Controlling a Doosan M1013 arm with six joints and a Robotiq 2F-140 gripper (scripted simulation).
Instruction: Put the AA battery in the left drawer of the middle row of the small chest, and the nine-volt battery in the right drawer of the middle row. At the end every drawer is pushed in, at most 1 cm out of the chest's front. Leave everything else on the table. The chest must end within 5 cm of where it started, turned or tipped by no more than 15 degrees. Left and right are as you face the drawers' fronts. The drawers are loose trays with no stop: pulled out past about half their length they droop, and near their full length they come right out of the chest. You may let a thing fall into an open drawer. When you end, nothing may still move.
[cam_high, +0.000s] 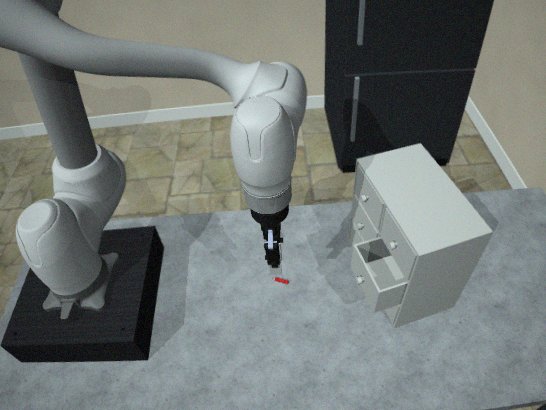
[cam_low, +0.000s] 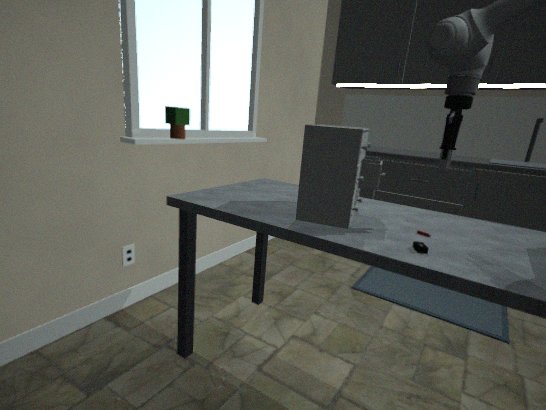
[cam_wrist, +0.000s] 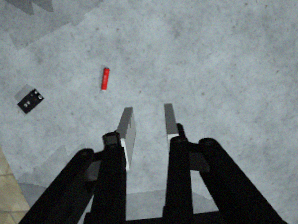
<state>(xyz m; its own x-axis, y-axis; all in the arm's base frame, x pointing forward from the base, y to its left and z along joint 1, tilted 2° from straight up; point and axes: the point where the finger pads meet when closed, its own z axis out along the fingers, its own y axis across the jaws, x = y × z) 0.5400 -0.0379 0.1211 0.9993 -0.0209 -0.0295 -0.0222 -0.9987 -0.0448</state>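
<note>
Right now my hand is 2 cm past the black nine-volt battery, 25 cm to the right of it and 24 cm above it.
</note>
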